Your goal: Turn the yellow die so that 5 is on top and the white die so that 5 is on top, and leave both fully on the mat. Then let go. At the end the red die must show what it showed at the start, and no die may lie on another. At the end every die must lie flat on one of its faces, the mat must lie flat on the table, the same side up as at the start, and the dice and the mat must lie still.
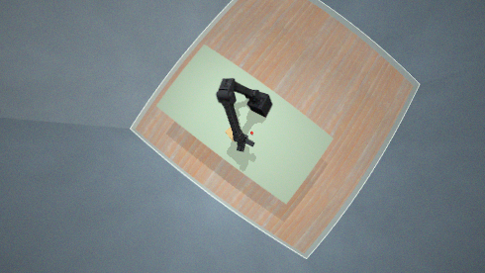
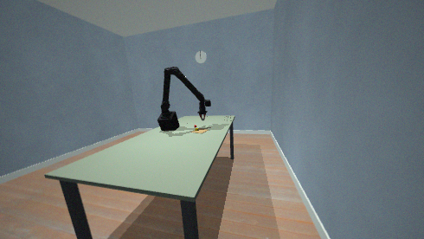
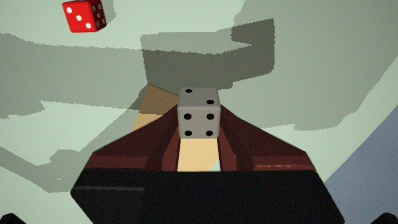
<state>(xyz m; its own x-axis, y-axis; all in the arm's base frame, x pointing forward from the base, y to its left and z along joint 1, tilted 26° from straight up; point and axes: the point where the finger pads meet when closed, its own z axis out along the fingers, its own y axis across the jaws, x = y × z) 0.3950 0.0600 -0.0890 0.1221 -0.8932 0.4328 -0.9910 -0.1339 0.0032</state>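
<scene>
Now: the red die 11 cm behind my hand, 4 cm to the left of it and 9 cm below it. The rest, counted from my hand: tan mat 1 cm behind, 12 cm to the right, 10 cm below; then yellow die 5 cm behind, 12 cm to the right, 9 cm below; then white die 1 cm to the left.
</scene>
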